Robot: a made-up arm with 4 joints. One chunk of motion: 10 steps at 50 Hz.
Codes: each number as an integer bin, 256 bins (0 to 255) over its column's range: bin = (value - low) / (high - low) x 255, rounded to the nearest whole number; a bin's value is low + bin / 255 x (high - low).
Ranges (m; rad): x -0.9..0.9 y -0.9..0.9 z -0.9..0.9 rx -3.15..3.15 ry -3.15..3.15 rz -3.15..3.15
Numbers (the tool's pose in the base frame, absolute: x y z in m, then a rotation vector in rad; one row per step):
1: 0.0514 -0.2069 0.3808 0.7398 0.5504 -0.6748
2: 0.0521 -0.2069 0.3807 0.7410 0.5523 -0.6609
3: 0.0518 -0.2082 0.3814 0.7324 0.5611 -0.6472
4: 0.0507 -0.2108 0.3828 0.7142 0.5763 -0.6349
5: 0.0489 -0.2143 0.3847 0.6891 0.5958 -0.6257
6: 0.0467 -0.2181 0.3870 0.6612 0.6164 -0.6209
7: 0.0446 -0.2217 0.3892 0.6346 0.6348 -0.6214
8: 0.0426 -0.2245 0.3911 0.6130 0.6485 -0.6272
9: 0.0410 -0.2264 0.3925 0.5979 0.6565 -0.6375
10: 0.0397 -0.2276 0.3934 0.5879 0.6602 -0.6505
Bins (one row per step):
1: 135 98 181 157 150 100
2: 135 98 181 157 150 101
3: 135 98 182 157 150 101
4: 135 98 182 156 151 102
5: 134 97 182 155 152 102
6: 134 97 182 154 152 102
7: 134 96 183 153 153 102
8: 134 96 183 152 154 102
9: 133 95 183 152 154 102
10: 133 95 183 151 154 101

